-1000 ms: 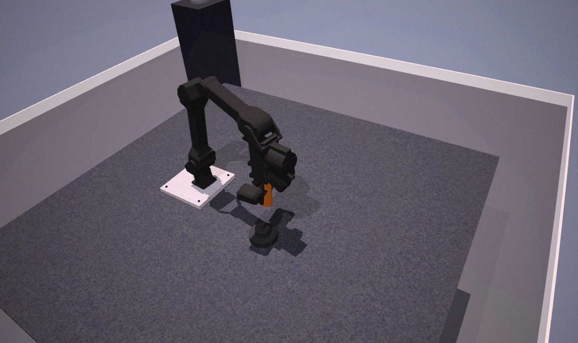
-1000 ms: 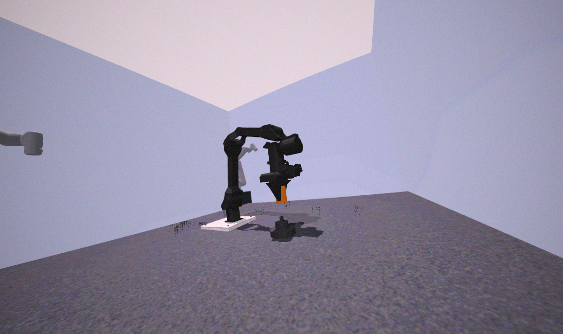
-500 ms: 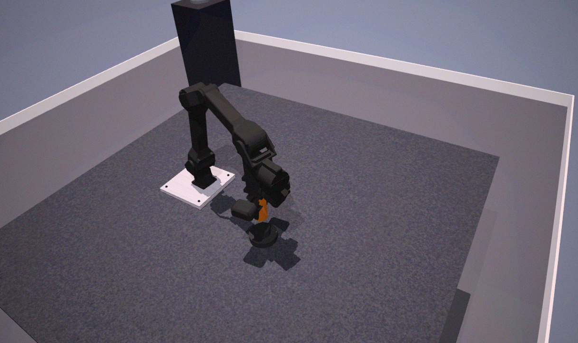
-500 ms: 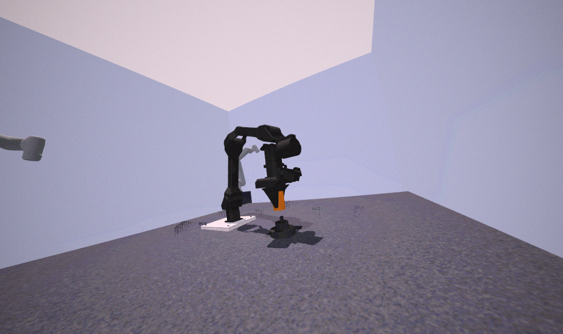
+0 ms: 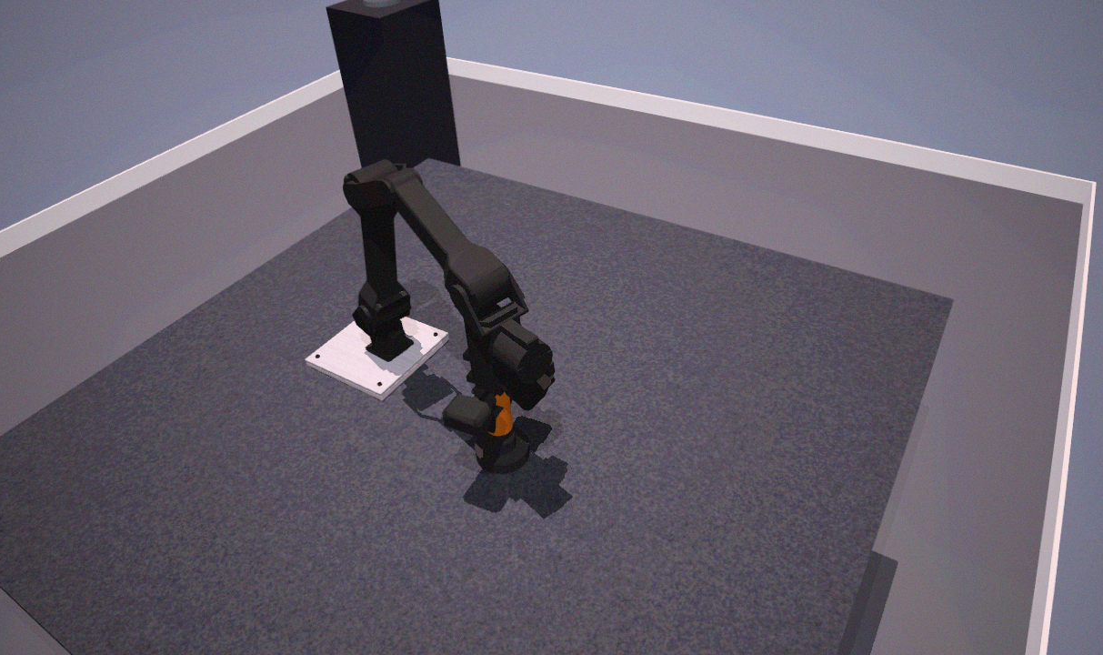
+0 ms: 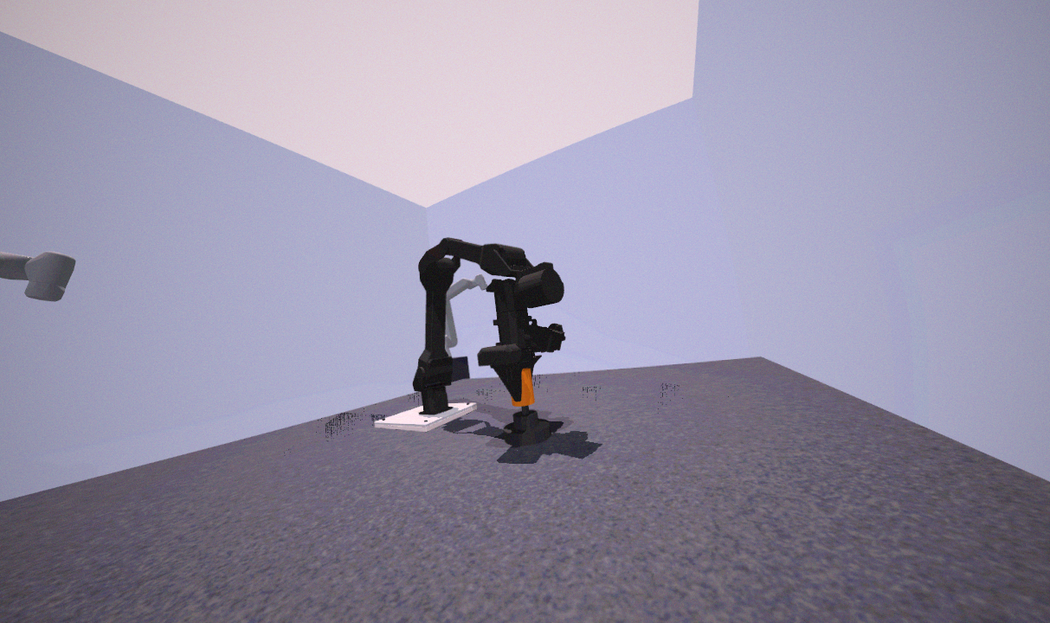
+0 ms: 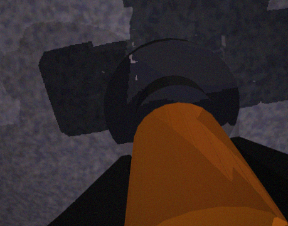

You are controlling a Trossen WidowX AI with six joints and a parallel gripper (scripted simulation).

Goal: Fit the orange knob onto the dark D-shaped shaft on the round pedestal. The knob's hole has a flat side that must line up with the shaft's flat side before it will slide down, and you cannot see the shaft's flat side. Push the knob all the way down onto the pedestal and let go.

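Now: the dark round pedestal 4 cm below my gripper tip. Also, from my gripper tip: orange knob 2 cm above.
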